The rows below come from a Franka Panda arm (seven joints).
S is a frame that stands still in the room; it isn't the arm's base.
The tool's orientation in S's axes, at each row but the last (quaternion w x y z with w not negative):
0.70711, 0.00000, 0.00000, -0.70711
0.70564, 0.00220, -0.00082, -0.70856
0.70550, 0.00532, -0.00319, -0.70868
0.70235, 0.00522, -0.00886, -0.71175
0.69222, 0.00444, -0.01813, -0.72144
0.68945, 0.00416, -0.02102, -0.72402
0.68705, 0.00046, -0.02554, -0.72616
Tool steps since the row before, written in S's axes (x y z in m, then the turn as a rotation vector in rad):
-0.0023, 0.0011, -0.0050, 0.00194, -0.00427, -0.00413
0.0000, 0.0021, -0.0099, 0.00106, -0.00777, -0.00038
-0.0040, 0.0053, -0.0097, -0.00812, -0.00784, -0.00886
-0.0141, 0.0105, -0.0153, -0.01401, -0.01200, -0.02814
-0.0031, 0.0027, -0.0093, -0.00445, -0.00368, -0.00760
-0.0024, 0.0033, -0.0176, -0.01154, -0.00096, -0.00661
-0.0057, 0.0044, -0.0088, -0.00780, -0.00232, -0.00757
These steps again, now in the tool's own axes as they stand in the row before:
-0.0011, -0.0023, -0.0050, 0.00427, 0.00194, -0.00413
-0.0021, -0.0001, -0.0099, 0.00777, 0.00109, -0.00037
-0.0053, -0.0041, -0.0097, 0.00790, -0.00819, -0.00874
-0.0104, -0.0145, -0.0150, 0.01204, -0.01441, -0.02792
-0.0027, -0.0035, -0.0091, 0.00372, -0.00454, -0.00753
-0.0036, -0.0032, -0.0174, 0.00138, -0.01171, -0.00622
-0.0044, -0.0063, -0.0084, 0.00249, -0.00794, -0.00737

